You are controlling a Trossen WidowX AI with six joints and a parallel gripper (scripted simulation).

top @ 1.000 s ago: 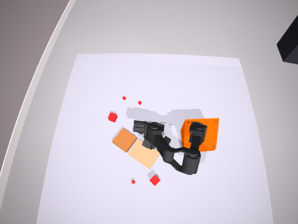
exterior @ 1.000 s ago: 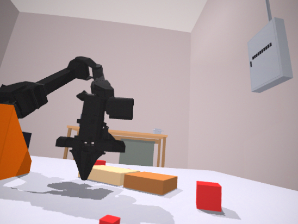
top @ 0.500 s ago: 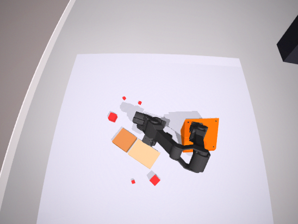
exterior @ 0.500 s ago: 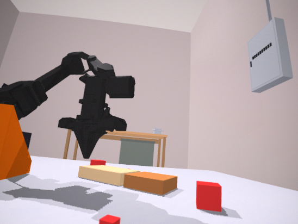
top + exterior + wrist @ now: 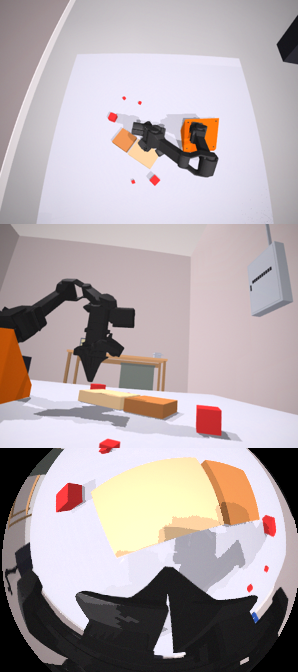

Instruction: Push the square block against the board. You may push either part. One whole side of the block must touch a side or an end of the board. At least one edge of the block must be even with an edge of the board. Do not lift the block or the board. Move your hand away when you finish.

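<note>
My gripper tip is 60 mm to the right of the board, 50 mm short of it and 40 mm above it. Also, from my gripper tip: square block 170 mm ahead, 40 mm below, 10 mm to the right.
</note>
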